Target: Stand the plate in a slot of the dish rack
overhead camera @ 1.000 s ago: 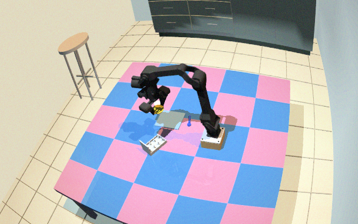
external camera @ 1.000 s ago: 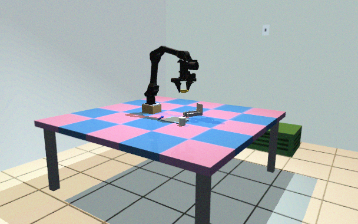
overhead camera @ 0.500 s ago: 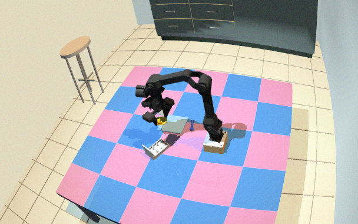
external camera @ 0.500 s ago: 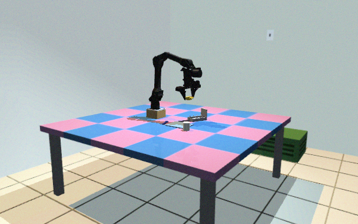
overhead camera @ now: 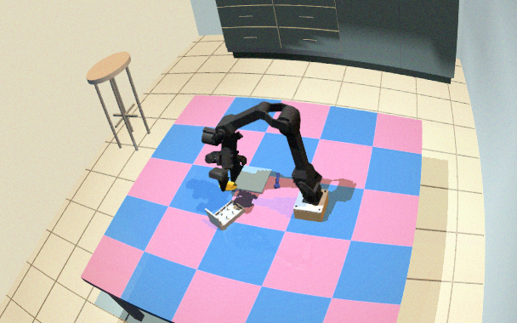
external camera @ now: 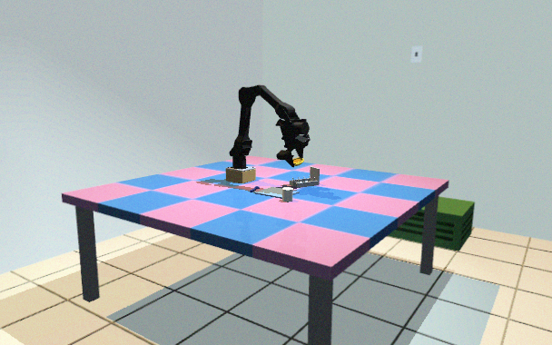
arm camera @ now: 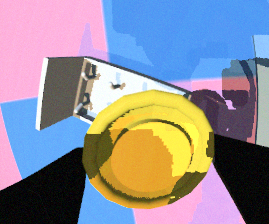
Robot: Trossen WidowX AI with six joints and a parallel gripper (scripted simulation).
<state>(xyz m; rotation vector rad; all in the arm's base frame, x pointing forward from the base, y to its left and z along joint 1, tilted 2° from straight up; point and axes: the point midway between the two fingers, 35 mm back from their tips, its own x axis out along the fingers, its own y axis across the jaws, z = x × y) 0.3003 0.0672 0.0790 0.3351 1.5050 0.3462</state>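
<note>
My gripper tip is 5 cm to the right of the dish rack and 9 cm above it. From my gripper tip the other things lie so: plate 1 cm above; small blue utensil 11 cm behind, 17 cm to the right, 11 cm below; pale blue mat 1 cm ahead, 16 cm to the right, 11 cm below.
</note>
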